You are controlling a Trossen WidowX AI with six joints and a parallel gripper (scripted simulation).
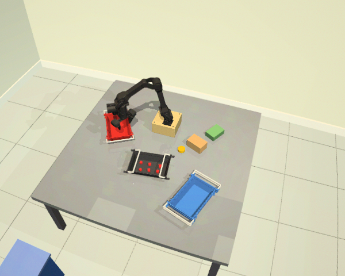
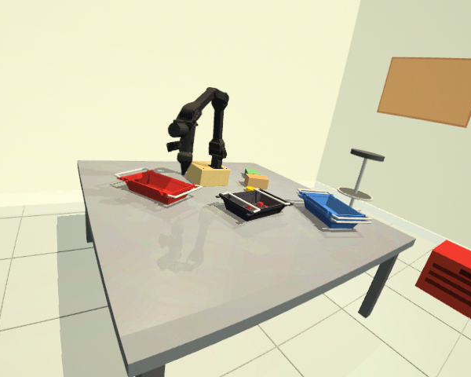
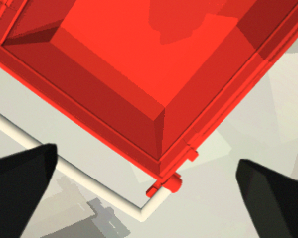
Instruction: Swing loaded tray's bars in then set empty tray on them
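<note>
Right now my gripper tip is 60 mm past the red tray, 90 mm to the left of it and 70 mm above it. Round my gripper tip: orange block: 100 mm behind, 510 mm to the left, 90 mm below; green block: 260 mm behind, 600 mm to the left, 100 mm below; yellow disc: 30 mm behind, 420 mm to the left, 110 mm below.
</note>
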